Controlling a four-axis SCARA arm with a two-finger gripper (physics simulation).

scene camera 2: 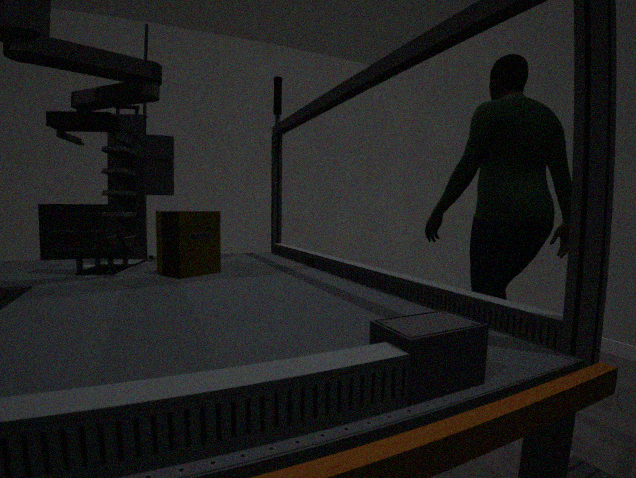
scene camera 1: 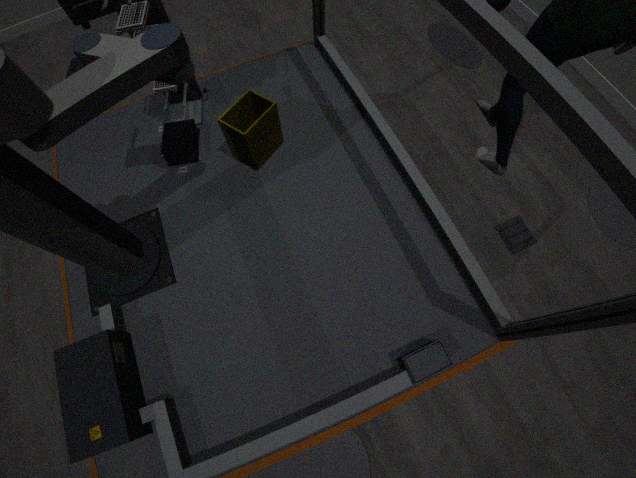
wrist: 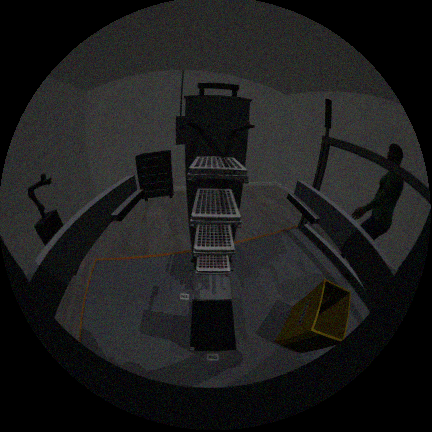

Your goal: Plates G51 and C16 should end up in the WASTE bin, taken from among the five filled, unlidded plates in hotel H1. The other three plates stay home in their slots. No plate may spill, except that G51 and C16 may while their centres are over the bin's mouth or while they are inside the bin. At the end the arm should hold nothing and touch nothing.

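Frame: origin at the arm's base, x back, y right, z up, level; centimetres.
Seen in the pictures: gripper, between the fingertips: (scene camera 2: 105, 142) (wrist: 217, 182); arm's base, origin of its link: (scene camera 1: 128, 260).
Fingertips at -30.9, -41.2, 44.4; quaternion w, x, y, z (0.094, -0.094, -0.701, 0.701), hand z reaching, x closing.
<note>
Pixels of each thing's top centre, then the offset from my fingertips to it, as dx, dy, dz. "spot": a spot on its surface instead.
- upper plate, centre of its top: (wrist: 216, 160) (scene camera 1: 131, 14) (scene camera 2: 119, 149) -3.8, -12.5, -0.2
- yellow WASTE bin, centre of its top: (wrist: 335, 308) (scene camera 2: 188, 211) (scene camera 1: 246, 111) -25.9, +18.1, -23.2
- dark block, centre of its top: (wrist: 212, 324) (scene camera 2: 103, 249) (scene camera 1: 176, 135) +0.8, +4.1, -36.2
- grey cabinet, a spot on its surface: (scene camera 1: 92, 395) spot: +41.9, +81.9, -31.7
- low box, centre of its top: (scene camera 2: 429, 322) (scene camera 1: 427, 361) -44.1, +108.0, -35.7
Hotel H1 (wrist: 218, 112) is a tall dark tower straight ahead in the wrist view. Several pale gridded plates are stacked in it, among them the upper plate (wrist: 217, 164), the one below (wrist: 216, 204), a lower one (wrist: 214, 238) and the lowest visible one (wrist: 212, 263). They look level, with reddish wells; no labels can be read. The yellow WASTE bin (scene camera 1: 264, 141) (scene camera 2: 200, 244) (wrist: 300, 325) stands upright, to the right of the hotel in the wrist view; its inside is too dark to tell. My gripper (wrist: 217, 182) is open and empty, facing the hotel plates, apparently apart from them.
A dark block (scene camera 1: 179, 142) (wrist: 214, 325) stands below the plates, beside the bin. A grey cabinet (scene camera 1: 92, 395) is at the lower left of scene camera 1. A low box (scene camera 1: 426, 361) (scene camera 2: 431, 354) stands at the table corner. A person (scene camera 2: 516, 169) (wrist: 387, 195) is beyond the frame.
</note>
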